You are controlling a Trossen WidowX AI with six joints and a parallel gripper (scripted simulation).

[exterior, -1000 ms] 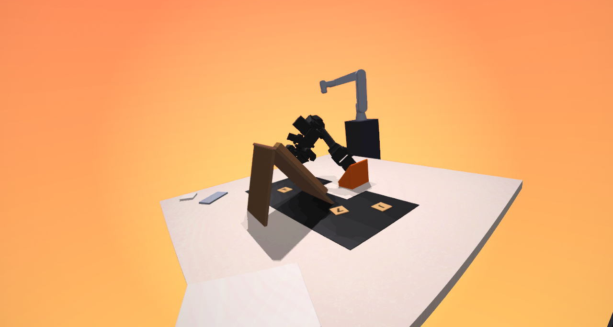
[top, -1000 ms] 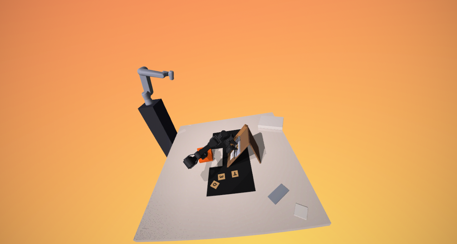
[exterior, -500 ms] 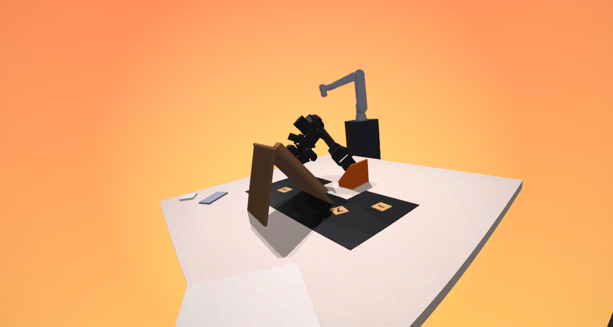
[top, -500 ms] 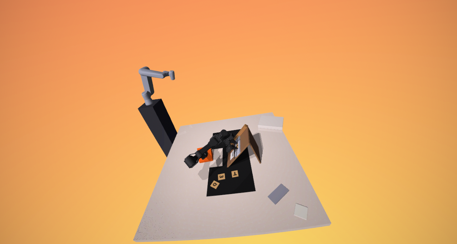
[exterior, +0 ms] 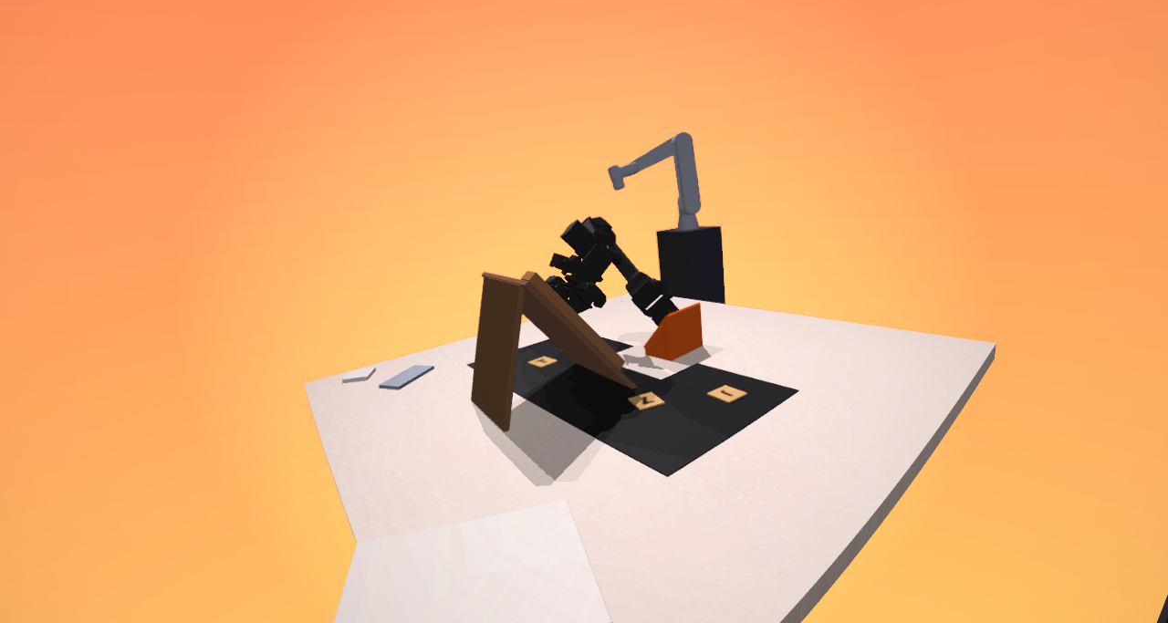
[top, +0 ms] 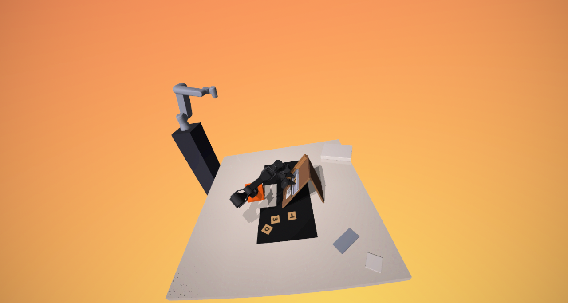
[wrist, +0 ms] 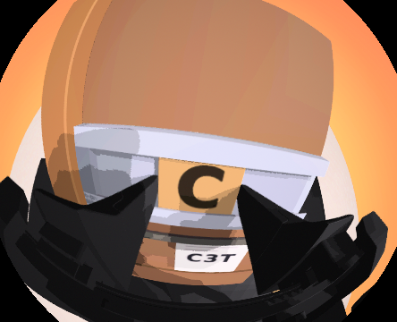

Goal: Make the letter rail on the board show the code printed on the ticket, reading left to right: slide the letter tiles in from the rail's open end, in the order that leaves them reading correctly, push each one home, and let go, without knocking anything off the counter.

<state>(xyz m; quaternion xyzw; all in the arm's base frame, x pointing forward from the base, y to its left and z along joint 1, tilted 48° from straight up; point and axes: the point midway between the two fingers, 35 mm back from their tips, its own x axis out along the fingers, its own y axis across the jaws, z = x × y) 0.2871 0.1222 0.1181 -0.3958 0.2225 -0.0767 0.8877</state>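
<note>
Right now the white ticket is 8 cm below my gripper tip, 6 cm behind it and 3 cm to the right of it. Round my gripper tip: black mat 16 cm below, 14 cm behind, 2 cm to the left; then grey slab 36 cm to the right, 29 cm ahead, 16 cm below; then white block 49 cm to the left, 37 cm ahead, 14 cm below.
</note>
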